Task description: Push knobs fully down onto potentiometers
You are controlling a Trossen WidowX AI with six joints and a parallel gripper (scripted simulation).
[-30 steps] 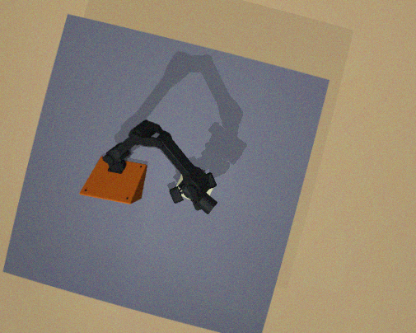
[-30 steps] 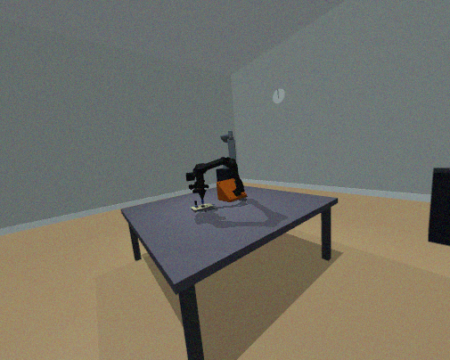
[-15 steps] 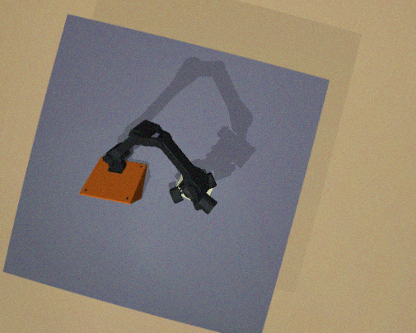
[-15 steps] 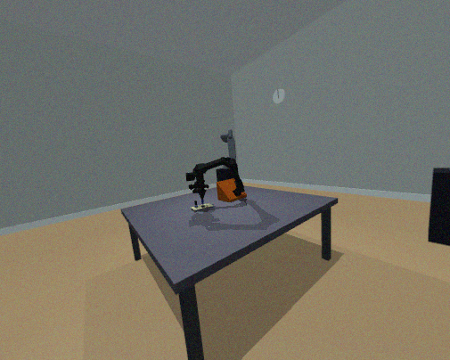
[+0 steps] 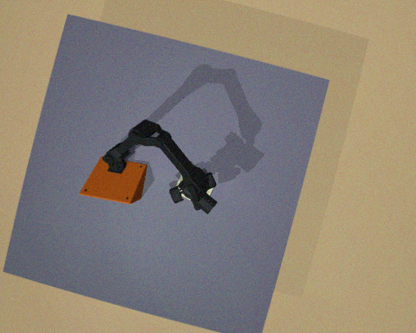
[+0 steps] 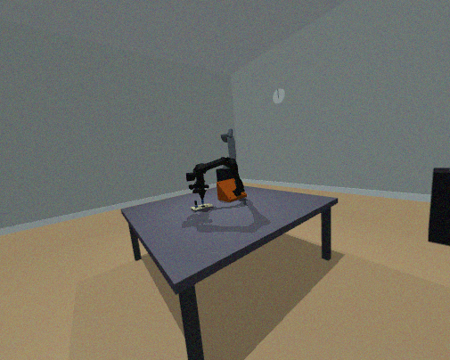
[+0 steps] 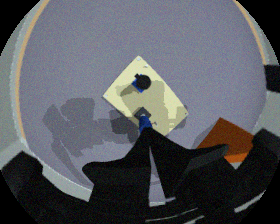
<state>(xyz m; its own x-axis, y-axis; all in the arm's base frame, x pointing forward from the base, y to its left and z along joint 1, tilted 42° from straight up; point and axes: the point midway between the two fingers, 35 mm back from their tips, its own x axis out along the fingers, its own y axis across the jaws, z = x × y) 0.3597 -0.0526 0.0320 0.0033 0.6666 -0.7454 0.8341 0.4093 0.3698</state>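
Now: gripper tip 2 cm above the blue knob. Also, from my gripper tip: black knob 3 cm ahead, 5 cm to the right, 2 cm below.
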